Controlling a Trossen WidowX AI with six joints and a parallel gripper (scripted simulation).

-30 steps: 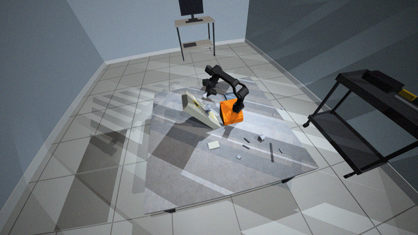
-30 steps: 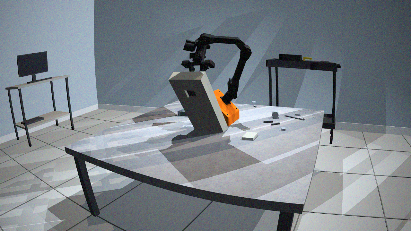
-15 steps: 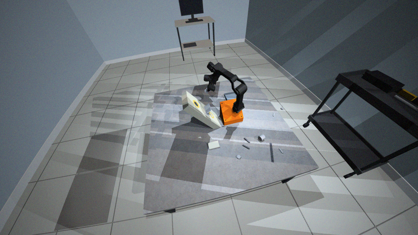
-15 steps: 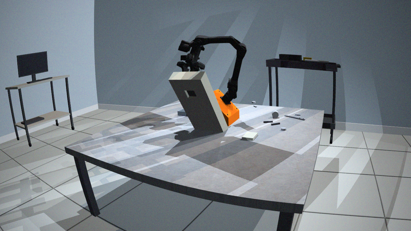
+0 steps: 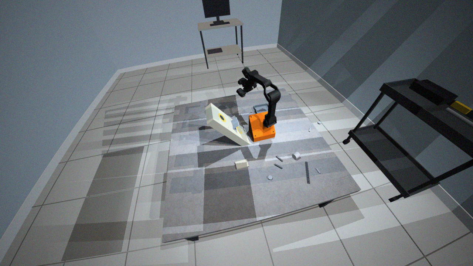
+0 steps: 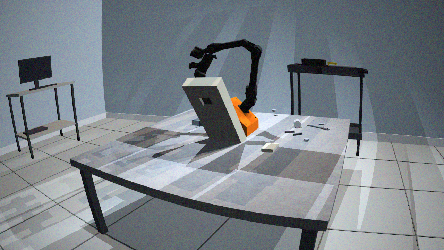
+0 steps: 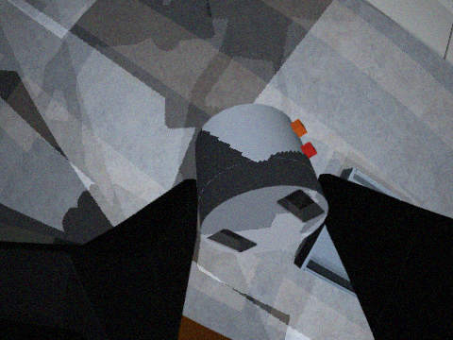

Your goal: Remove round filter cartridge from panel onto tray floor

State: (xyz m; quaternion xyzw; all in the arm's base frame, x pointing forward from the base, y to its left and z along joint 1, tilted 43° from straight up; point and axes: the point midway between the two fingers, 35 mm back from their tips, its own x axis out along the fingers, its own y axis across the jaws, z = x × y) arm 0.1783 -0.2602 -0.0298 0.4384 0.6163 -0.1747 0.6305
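The low grey tray is 26 cm below my gripper tip, 20 cm behind it and 6 cm to the right of it. From my gripper tip the other things lie so: beige service panel: 27 cm to the left, 16 cm ahead, 8 cm below; then grey round filter cartridge: right at my gripper tip; then beige block: 52 cm to the left, 26 cm below, 8 cm ahead.
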